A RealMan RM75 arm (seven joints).
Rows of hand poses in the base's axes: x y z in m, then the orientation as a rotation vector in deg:
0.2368, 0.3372, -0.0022, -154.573, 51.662, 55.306
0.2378, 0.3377, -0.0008, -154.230, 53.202, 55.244
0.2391, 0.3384, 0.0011, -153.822, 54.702, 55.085
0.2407, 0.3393, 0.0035, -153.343, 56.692, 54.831
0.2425, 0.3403, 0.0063, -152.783, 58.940, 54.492
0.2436, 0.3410, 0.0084, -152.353, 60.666, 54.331
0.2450, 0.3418, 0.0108, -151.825, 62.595, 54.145
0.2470, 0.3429, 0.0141, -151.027, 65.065, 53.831
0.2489, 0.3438, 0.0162, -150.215, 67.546, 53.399
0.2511, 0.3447, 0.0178, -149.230, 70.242, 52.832
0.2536, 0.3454, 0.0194, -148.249, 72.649, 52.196
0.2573, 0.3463, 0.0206, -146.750, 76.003, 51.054
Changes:
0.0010, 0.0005, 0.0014, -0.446, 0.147, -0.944
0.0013, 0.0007, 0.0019, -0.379, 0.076, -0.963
0.0016, 0.0009, 0.0024, -0.568, 0.081, -1.246
0.0018, 0.0010, 0.0028, -0.649, 0.064, -1.413
0.0011, 0.0007, 0.0021, -0.520, 0.124, -1.063
0.0014, 0.0008, 0.0024, -0.561, 0.137, -1.203
0.0020, 0.0011, 0.0033, -0.649, 0.124, -1.600
0.0019, 0.0009, 0.0021, -0.676, 0.057, -1.614
0.0022, 0.0009, 0.0016, -0.694, 0.000, -1.804
0.0025, 0.0007, 0.0016, -0.581, -0.086, -1.668
0.0037, 0.0009, 0.0012, -0.778, -0.286, -2.407

